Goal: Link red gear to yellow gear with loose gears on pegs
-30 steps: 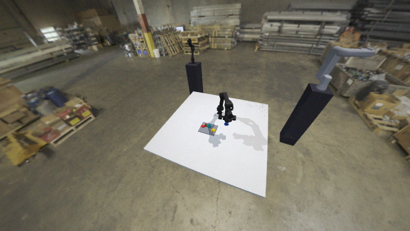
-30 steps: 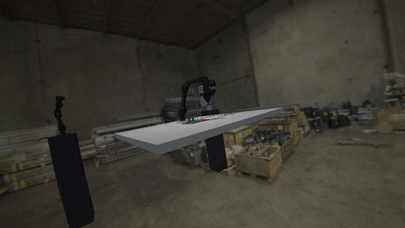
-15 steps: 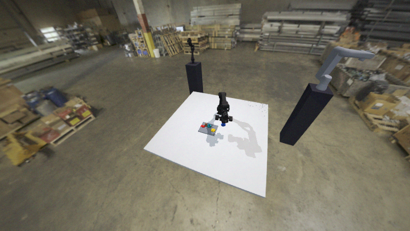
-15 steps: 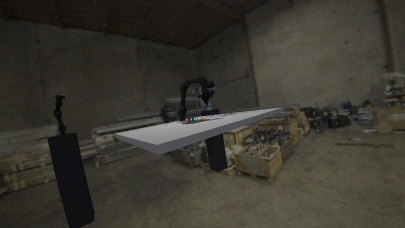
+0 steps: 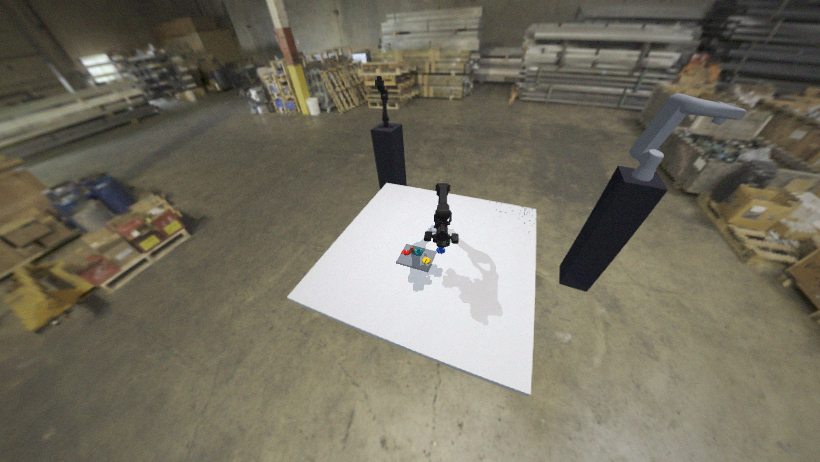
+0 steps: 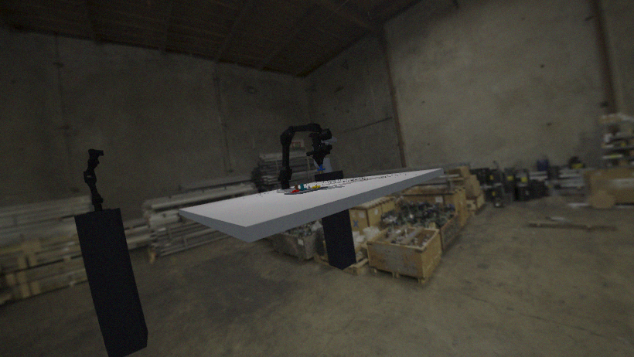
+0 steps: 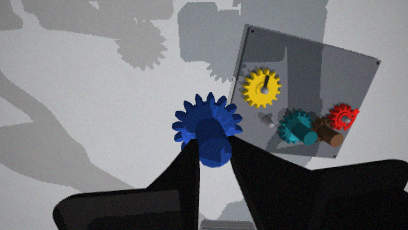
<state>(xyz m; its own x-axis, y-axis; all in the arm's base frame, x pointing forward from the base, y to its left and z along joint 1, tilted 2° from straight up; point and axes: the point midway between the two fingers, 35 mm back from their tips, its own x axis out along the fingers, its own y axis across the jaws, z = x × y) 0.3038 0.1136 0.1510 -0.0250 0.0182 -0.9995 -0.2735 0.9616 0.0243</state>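
My gripper tip is 2 cm past the teal gear, 15 cm to the left of it and 11 cm above it. Round my gripper tip: brown gear: 1 cm behind, 20 cm to the right, 11 cm below; then yellow gear: 3 cm ahead, 8 cm to the right, 12 cm below; then blue gear: 1 cm below.
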